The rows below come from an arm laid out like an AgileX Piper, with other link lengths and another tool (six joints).
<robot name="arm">
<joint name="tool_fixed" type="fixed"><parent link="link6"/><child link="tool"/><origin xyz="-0.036 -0.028 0.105" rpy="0 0.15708 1.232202"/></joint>
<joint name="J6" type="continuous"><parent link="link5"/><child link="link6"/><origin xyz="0 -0.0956 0" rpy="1.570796 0 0"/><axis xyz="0 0 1"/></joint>
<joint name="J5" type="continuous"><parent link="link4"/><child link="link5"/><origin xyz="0 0 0" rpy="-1.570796 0 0"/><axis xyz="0 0 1"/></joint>
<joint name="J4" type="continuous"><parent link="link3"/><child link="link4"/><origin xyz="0.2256 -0.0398 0" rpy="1.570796 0 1.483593"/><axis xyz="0 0 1"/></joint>
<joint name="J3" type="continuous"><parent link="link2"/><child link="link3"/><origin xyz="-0.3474 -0.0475 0" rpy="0 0 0"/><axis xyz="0 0 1"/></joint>
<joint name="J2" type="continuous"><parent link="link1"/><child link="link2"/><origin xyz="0 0 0" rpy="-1.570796 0 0"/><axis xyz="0 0 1"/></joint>
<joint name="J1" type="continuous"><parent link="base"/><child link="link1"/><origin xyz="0 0 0.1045" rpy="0 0 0"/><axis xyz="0 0 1"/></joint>
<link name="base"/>
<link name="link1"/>
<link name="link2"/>
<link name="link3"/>
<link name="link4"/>
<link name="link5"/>
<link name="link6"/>
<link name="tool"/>
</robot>
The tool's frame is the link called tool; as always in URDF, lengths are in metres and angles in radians. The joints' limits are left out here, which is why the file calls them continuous.
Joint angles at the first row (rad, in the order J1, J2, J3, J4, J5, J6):
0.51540 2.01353 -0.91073 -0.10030 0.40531 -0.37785
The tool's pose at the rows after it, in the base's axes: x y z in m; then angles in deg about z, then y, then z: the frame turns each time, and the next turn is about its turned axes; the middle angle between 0 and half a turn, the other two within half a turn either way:
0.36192, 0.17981, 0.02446, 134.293, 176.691, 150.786
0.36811, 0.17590, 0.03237, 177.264, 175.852, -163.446
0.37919, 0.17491, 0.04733, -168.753, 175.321, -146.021
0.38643, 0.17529, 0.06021, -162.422, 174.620, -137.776
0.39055, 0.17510, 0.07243, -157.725, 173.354, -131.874
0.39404, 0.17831, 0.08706, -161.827, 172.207, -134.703
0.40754, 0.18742, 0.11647, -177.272, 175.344, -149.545
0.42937, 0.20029, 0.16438, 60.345, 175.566, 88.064
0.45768, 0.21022, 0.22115, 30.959, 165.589, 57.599
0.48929, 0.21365, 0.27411, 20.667, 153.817, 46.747
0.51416, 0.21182, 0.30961, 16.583, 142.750, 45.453
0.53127, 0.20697, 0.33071, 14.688, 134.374, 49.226
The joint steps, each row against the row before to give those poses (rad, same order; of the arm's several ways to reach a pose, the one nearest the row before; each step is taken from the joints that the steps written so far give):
0.00000 0.01094 -0.05697 -0.01723 0.10453 0.05111
0.00000 0.00519 -0.07927 -0.01631 0.12735 0.05111
-0.00001 0.00000 -0.09247 -0.01025 0.11685 0.05642
0.00002 -0.00001 -0.07415 0.00000 0.09261 0.02341
-0.00001 0.00000 -0.06852 0.00225 0.09401 0.00880
0.00000 0.00000 -0.07938 0.02080 0.09896 -0.00003
-0.00001 -0.02122 -0.09123 0.01354 0.05233 -0.00001
0.00001 -0.03966 -0.11023 0.00372 0.01098 0.00003
0.00001 -0.03247 -0.11499 -0.03834 -0.03821 0.00002
0.00000 -0.01021 -0.09087 -0.09603 -0.09507 0.03400
-0.00001 -0.00002 -0.02110 -0.12619 -0.14286 0.12962
0.00001 0.01067 -0.00489 -0.13336 -0.10991 0.20156

